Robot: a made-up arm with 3 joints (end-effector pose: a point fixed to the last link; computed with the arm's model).
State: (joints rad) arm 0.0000 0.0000 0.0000
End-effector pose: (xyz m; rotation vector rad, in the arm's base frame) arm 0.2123 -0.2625 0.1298 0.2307 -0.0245 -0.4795
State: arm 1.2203 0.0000 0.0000
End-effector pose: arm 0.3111 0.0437 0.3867 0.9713 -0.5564 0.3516
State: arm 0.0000 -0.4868 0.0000
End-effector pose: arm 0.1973 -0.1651 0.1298 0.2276 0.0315 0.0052
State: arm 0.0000 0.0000 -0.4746
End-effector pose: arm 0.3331 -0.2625 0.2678 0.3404 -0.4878 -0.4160
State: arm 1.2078 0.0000 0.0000
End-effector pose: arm 0.3124 0.0414 0.3830 0.9641 -0.5511 0.3426
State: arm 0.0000 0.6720 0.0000
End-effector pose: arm 0.1565 -0.3854 0.1298 0.2197 -0.1039 -1.1483
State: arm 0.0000 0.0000 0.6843
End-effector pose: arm -0.0399 -0.2625 0.0594 0.0575 0.6434 -0.5386
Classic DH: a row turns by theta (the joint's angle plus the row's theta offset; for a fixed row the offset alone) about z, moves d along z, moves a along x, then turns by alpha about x. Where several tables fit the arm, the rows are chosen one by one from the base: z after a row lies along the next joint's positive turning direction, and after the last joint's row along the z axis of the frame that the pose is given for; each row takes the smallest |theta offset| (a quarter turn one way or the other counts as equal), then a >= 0, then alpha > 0; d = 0 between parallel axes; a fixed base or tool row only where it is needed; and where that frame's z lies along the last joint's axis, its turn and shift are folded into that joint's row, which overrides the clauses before.
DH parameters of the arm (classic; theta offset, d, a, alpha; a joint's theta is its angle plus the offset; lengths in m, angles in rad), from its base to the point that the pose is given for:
base (fixed): 0.652 0.3151 -0.0841 0.9507
joint 1: 0 0.2447 -0.0572 2.1909
joint 2: 0.652 0.0087 -0.0212 1.5708
joint 3: -0.0793 -0.0921 0.199 1.7867
tool (fixed): -0.4902 -0.3436 0 0

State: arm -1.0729 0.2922 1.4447
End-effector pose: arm -0.3386 -0.0134 0.4015 -0.2289 1.8074 -1.8158
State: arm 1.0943 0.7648 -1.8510
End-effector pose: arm 0.1301 -0.5027 0.6742 1.1488 -2.2268 -0.8041
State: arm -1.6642 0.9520 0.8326
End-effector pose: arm -0.3310 -0.1130 0.3534 -0.8516 0.6940 -2.7678
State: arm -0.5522 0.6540 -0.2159
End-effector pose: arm 0.0333 -0.5126 0.2328 -0.2998 -0.1873 -1.3656
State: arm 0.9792 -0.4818 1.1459
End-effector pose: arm 0.1369 -0.2026 0.0229 -0.1084 0.2917 0.5062
